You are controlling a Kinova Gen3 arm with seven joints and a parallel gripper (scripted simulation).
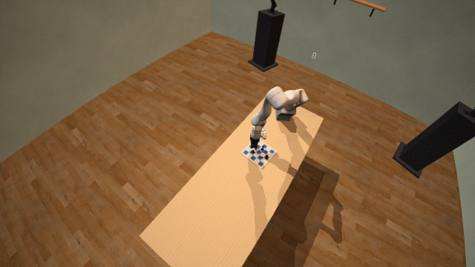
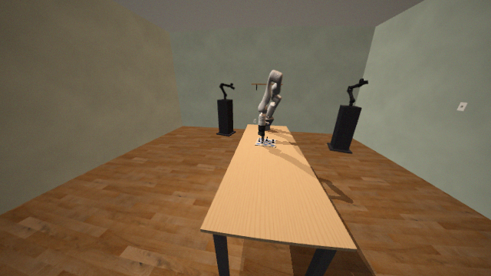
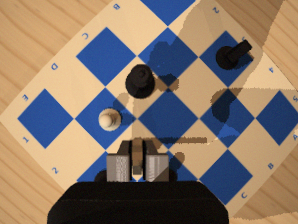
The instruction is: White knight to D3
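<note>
My gripper is now 10 mm above the white knight. The rest, counted from my hand: chessboard (10 mm behind, 40 mm to the left, 40 mm below); then round white piece (30 mm behind, 20 mm below); then black piece (40 mm behind, 40 mm to the left, 10 mm below).
</note>
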